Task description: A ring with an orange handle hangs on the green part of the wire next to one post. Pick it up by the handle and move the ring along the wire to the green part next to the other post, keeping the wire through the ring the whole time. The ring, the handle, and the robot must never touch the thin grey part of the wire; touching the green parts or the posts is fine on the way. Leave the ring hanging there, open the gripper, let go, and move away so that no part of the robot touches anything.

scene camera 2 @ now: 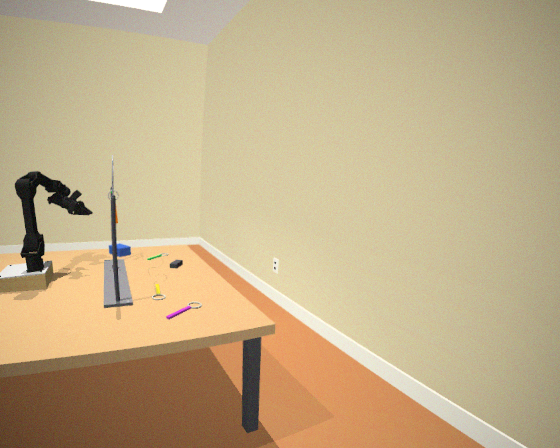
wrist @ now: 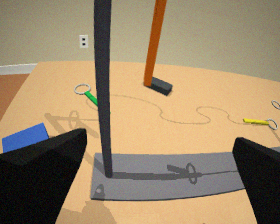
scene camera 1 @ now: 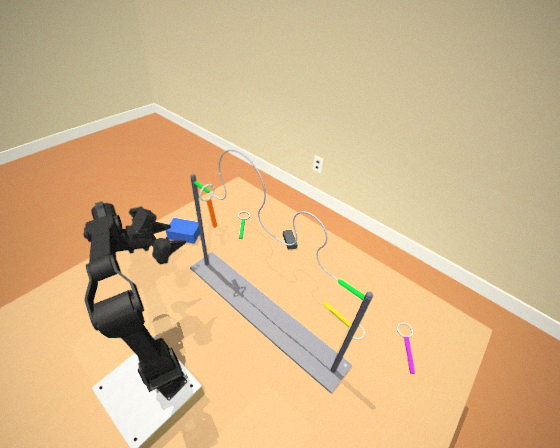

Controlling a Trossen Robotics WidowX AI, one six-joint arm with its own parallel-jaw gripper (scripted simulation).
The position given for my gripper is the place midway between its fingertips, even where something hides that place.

Observation:
My gripper [scene camera 1: 177, 234] is open, holding nothing. I also see a blue block [wrist: 35, 134].
My gripper is seen too in the wrist view [wrist: 164, 142].

